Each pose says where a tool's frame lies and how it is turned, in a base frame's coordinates. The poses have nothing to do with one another.
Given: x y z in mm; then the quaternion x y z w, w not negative.
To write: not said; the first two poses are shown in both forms.
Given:
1: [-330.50 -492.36 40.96 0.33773 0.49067 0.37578 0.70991]
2: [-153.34 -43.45 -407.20 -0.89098 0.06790 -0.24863 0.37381]
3: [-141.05 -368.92 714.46 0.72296 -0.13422 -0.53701 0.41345]
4: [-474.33 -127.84 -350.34 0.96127 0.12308 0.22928 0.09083]
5: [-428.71 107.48 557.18 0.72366 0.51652 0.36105 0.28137]
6: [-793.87 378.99 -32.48 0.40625 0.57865 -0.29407 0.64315]
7: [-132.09 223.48 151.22 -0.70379 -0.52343 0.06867 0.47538]
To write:
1: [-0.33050 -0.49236 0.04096 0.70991 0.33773 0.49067 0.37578]
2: [-0.15334 -0.04345 -0.40720 0.37381 -0.89098 0.06790 -0.24863]
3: [-0.14105 -0.36892 0.71446 0.41345 0.72296 -0.13422 -0.53701]
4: [-0.47433 -0.12784 -0.35034 0.09083 0.96127 0.12308 0.22928]
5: [-0.42871 0.10748 0.55718 0.28137 0.72366 0.51652 0.36105]
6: [-0.79387 0.37899 -0.03248 0.64315 0.40625 0.57865 -0.29407]
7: [-0.13209 0.22348 0.15122 0.47538 -0.70379 -0.52343 0.06867]
